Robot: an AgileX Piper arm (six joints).
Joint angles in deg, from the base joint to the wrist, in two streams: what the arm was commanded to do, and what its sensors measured. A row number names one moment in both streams.
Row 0, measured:
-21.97, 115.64, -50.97, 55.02, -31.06, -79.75
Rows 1 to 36, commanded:
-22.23, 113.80, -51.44, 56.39, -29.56, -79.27
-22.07, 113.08, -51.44, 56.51, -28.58, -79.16
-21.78, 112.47, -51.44, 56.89, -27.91, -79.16
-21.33, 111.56, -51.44, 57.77, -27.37, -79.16
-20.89, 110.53, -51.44, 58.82, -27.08, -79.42
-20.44, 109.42, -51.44, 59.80, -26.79, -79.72
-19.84, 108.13, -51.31, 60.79, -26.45, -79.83
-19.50, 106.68, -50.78, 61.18, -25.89, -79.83
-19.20, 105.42, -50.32, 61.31, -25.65, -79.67
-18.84, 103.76, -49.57, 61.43, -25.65, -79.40
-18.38, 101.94, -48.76, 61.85, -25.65, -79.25
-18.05, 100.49, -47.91, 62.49, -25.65, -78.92
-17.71, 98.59, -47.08, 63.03, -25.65, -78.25
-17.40, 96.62, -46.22, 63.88, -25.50, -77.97
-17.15, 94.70, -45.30, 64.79, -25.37, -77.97
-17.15, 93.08, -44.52, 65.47, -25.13, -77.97
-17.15, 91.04, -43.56, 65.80, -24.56, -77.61
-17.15, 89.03, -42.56, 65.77, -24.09, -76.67
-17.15, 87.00, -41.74, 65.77, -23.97, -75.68
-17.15, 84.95, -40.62, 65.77, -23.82, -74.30
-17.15, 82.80, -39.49, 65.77, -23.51, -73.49
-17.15, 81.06, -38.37, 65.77, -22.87, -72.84
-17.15, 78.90, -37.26, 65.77, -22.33, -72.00
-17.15, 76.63, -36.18, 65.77, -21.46, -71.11
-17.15, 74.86, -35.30, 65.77, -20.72, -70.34
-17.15, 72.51, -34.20, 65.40, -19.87, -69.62
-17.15, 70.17, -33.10, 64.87, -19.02, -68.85
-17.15, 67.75, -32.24, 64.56, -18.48, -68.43
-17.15, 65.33, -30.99, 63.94, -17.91, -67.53
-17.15, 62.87, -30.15, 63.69, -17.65, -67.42
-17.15, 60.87, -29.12, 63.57, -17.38, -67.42
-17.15, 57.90, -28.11, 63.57, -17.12, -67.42
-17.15, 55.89, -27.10, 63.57, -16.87, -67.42
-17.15, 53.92, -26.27, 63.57, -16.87, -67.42
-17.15, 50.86, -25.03, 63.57, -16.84, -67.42
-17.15, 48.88, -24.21, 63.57, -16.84, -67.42
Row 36, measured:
-17.30, 56.30, -27.39, 64.26, -17.58, -67.87
